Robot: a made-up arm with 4 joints.
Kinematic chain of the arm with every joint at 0, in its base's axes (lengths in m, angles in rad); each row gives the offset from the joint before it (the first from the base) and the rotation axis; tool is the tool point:
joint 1: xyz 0 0 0.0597 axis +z
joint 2: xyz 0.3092 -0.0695 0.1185 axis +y
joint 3: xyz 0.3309 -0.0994 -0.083 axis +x
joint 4: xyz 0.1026 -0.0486 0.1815 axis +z
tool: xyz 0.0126 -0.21 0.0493
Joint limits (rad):
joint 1: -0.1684..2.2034
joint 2: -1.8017..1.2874
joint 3: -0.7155..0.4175
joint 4: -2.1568..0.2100
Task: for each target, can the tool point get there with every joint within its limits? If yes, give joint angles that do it. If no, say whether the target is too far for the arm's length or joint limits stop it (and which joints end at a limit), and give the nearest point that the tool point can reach.
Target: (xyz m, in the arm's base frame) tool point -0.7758 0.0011 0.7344
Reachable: no: joint limits stop it (at a limit: joint 1, joint 3, joint 4) | nearest point -0.2431 0.2884 0.4265 | short by 0.679 m
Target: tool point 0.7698 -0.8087 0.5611
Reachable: no: too far | nearest point 0.6268 -0.6059 0.4466 | short by 0.273 m
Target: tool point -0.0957 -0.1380 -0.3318
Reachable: no: joint limits stop it (at a limit: joint 1, joint 2, joint 3, joint 4) | nearest point -0.2755 0.3326 -0.0483 | short by 0.578 m
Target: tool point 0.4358 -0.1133 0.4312
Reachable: yes | joints 0.4143 -0.8809 0.2506 -1.6016
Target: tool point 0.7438 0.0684 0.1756
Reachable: yes | joints 0.6216 0.4718 -0.0107 -0.7481
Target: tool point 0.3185 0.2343 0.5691
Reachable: yes | joints 1.2526 -0.9031 -0.5778 -0.6582
